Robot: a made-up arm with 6 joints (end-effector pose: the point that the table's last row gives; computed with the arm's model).
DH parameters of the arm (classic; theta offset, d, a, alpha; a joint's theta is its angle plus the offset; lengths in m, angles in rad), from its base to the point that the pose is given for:
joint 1: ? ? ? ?
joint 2: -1.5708 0 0.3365 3.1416
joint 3: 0 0 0 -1.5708
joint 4: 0 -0.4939 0 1.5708
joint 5: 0 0.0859 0 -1.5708
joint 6: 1.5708 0 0 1.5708
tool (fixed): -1.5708 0 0 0
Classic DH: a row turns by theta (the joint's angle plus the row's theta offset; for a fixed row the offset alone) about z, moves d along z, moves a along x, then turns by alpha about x.
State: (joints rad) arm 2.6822 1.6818 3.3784 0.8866 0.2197 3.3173
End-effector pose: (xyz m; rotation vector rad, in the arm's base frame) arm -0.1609 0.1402 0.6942 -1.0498 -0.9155 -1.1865
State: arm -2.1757 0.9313 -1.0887 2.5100 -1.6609 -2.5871
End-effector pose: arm -0.0005 -0.1227 -0.0163 0.1720 1.1532 -2.4932
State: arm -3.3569 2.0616 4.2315 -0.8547 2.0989 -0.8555
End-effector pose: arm -0.0581 0.0704 0.5356 -1.7957 -0.2524 1.4567
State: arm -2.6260 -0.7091 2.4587 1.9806 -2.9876 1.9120
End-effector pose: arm 0.6353 0.3207 0.4135 0.0665 -0.0848 -2.7666
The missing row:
joint 1: 0 0.2498 0 -1.5708
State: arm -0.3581 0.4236 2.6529 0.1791 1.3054 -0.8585
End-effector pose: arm -0.1945 -0.0175 0.9378 0.9371 2.5883 -1.1696
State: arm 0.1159 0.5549 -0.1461 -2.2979 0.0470 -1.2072
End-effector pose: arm 0.5033 0.1161 0.1682 -2.6615 0.0794 1.0327
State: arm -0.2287 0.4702 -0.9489 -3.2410 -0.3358 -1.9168
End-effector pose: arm 0.2488 0.0299 0.0628 -0.9031 1.0811 0.3965
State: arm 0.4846 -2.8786 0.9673 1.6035 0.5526 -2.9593
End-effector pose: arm -0.3626 -0.1877 -0.4604 0.5762 2.3356 -1.2768
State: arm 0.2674 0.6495 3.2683 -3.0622 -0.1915 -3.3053
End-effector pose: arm -0.2358 0.0242 0.7703 0.3746 -2.7930 0.1864
